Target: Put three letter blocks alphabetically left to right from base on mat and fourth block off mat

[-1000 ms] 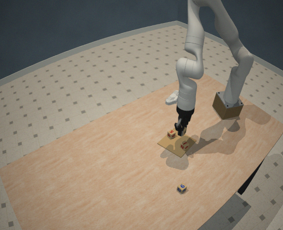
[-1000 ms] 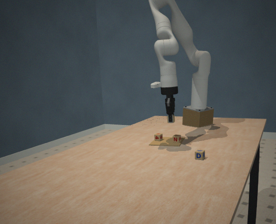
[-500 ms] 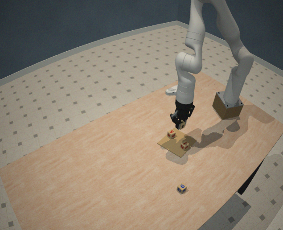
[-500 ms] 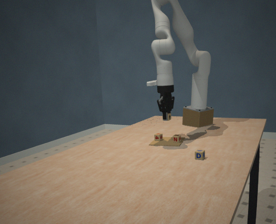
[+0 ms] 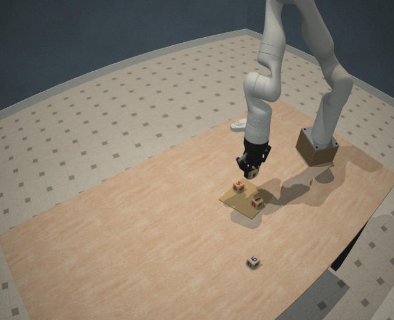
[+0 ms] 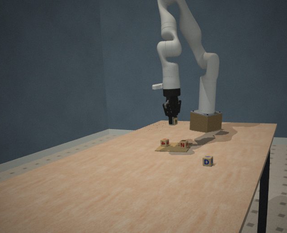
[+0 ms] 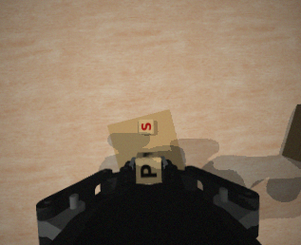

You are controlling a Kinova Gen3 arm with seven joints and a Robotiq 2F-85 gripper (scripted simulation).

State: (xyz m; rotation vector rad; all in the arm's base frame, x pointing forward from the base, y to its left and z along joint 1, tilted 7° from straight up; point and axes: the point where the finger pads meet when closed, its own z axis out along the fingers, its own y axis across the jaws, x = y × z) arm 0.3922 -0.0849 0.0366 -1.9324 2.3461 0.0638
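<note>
Now: hand 12 cm above the tan mat.
</note>
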